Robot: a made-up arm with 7 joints. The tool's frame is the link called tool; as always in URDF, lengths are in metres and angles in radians. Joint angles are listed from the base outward.
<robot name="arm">
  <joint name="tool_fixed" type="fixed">
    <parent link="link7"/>
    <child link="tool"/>
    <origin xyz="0.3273 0.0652 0.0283" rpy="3.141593 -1.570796 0"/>
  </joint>
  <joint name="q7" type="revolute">
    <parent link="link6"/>
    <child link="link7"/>
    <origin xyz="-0.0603 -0.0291 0.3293" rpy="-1.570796 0 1.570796"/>
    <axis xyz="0 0 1"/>
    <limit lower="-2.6" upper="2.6"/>
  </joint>
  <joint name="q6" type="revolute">
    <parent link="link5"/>
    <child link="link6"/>
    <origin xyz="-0.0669 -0.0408 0.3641" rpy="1.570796 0 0"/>
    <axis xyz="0 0 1"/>
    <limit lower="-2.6" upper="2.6"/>
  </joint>
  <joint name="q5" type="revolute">
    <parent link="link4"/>
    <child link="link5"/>
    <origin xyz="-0.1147 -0.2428 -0.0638" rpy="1.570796 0 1.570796"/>
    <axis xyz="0 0 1"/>
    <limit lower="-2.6" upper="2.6"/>
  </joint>
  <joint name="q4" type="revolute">
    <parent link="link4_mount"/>
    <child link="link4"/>
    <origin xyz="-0.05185 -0.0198 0.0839" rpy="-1.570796 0 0"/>
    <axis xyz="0 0 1"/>
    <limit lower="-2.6" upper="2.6"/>
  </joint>
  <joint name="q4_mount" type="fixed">
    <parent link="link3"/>
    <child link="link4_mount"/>
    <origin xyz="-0.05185 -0.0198 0.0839" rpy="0 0 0"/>
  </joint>
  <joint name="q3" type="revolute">
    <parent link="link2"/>
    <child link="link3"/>
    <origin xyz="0.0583 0.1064 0.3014" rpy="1.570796 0 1.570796"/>
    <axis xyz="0 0 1"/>
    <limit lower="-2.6" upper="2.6"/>
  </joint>
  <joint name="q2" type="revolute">
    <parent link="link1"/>
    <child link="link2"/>
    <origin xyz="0.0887 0.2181 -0.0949" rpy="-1.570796 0 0"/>
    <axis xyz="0 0 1"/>
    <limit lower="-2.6" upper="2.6"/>
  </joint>
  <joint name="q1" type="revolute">
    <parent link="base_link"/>
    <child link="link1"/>
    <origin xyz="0 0 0.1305" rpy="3.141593 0 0"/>
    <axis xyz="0 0 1"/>
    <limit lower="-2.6" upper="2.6"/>
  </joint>
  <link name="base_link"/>
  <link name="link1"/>
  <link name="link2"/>
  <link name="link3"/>
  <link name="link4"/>
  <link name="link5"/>
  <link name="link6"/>
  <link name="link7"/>
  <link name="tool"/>
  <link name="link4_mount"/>
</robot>
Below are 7 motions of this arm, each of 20 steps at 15 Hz.
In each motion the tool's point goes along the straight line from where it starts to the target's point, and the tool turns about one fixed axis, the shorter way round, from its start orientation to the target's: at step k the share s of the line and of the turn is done. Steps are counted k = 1, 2, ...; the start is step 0. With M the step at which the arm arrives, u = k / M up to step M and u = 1 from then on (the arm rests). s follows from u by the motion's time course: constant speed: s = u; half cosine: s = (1 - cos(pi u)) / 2; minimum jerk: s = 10 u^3 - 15 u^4 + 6 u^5.
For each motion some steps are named. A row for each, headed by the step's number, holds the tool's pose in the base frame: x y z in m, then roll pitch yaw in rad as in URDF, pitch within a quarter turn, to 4 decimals.
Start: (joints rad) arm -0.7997 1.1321 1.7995 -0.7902 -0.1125 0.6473 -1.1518
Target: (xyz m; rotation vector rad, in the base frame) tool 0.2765 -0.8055 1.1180 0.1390 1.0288 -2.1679
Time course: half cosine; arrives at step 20
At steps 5, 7, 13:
5: 0.1015 -0.5746 1.3219 -0.6960 -0.1119 2.6446
7: 0.1275 -0.6088 1.2917 -0.7409 -0.0470 2.8164
13: 0.2205 -0.7316 1.1832 -0.8007 0.2254 -2.8649

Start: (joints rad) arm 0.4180 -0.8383 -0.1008 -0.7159 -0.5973 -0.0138 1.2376
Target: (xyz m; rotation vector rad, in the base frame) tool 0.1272 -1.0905 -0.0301 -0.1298 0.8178 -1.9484
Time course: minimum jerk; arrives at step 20
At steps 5, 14, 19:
5: 0.2556 -0.6985 -0.3012 -0.3535 0.8419 -1.9235
14: 0.1506 -1.0192 -0.0794 -0.6180 0.3582 -2.1104
19: 0.1274 -1.0900 -0.0305 -0.6572 0.2476 -2.1291

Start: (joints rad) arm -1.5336 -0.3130 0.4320 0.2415 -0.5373 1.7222 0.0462
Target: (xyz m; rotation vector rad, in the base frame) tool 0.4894 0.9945 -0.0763 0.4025 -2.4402 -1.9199
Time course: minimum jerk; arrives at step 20
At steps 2, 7, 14, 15, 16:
2: 0.4706 0.9997 0.2780 2.5617 1.0271 -2.8630
7: 0.4749 0.9985 0.1970 2.3268 0.8326 -2.9697
14: 0.4863 0.9954 -0.0180 1.9230 0.2925 -2.9685
15: 0.4874 0.9950 -0.0393 1.8872 0.2400 -2.9563
16: 0.4883 0.9948 -0.0556 1.8596 0.2001 -2.9457

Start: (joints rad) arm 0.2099 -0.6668 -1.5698 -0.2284 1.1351 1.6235 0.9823
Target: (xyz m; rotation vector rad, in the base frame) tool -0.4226 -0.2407 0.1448 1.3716 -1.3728 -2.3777
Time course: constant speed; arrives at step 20
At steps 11, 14, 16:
11: -0.1127 -0.4012 -0.0203 2.6744 0.4836 -1.8555
14: -0.2160 -0.3477 0.0347 2.2704 0.6375 -2.0008
16: -0.2849 -0.3120 0.0714 1.9634 0.7053 -2.1451

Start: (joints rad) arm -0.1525 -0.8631 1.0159 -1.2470 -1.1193 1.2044 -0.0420
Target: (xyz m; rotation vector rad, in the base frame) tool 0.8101 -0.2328 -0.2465 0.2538 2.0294 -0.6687
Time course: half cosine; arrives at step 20
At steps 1, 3, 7, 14, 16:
1: 0.2946 0.0455 -0.5271 -2.8956 -0.3008 3.0728
3: 0.3197 0.0320 -0.5135 -2.8789 -0.2363 3.0692
7: 0.4330 -0.0292 -0.4518 -2.8074 0.0558 3.0664
14: 0.7032 -0.1751 -0.3047 -2.5900 0.7458 -3.1170
16: 0.7606 -0.2061 -0.2735 -2.5099 0.8878 -3.0566

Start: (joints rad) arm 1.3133 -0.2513 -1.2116 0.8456 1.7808 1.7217 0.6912
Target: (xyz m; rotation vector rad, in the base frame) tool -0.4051 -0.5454 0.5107 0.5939 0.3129 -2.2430
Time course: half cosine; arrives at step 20
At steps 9, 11, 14, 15, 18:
9: -0.3419 -0.4091 0.2273 -1.5171 0.2849 -2.2493
11: -0.3590 -0.4460 0.3040 -1.1297 0.3375 -2.3068
14: -0.3826 -0.4968 0.4097 -0.5853 0.4356 -2.3441
15: -0.3891 -0.5109 0.4389 -0.4308 0.4648 -2.3438
18: -0.4024 -0.5396 0.4987 -0.1072 0.5223 -2.3272

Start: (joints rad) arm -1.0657 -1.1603 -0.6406 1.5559 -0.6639 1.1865 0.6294
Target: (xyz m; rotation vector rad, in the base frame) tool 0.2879 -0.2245 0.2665 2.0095 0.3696 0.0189
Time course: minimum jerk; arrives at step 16
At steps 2, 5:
2: 0.4405 0.3104 0.4069 0.6546 0.7713 1.0379
5: 0.4151 0.2213 0.3835 0.8869 0.6071 0.9757

